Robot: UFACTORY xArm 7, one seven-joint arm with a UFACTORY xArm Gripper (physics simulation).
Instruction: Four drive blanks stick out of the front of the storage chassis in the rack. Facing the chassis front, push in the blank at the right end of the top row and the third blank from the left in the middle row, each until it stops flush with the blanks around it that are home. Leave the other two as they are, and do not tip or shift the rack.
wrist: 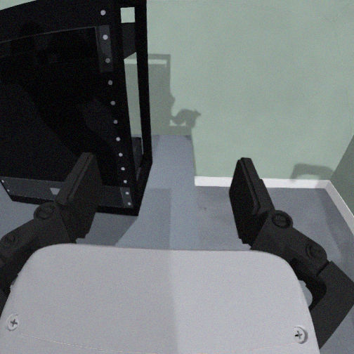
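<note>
The black rack [130,150] fills the left of the wrist view, its front post lined with small bright screws. A dark unit with a grey right ear [101,50], apparently the storage chassis, sits in its upper part. Its face is nearly black, and I cannot make out the drive blanks or how far any stick out. My gripper [165,172] is open and empty. Its left finger overlaps the lower part of the rack in the view, and its right finger is to the right of the rack. I cannot tell the distance between finger and rack.
A grey strip with a pale mark [54,191] crosses the rack's bottom. Behind is a pale green wall [260,90] carrying shadows of the rack and arm, with a white baseboard [250,182]. A blue-grey surface [165,220] lies beside and below the rack.
</note>
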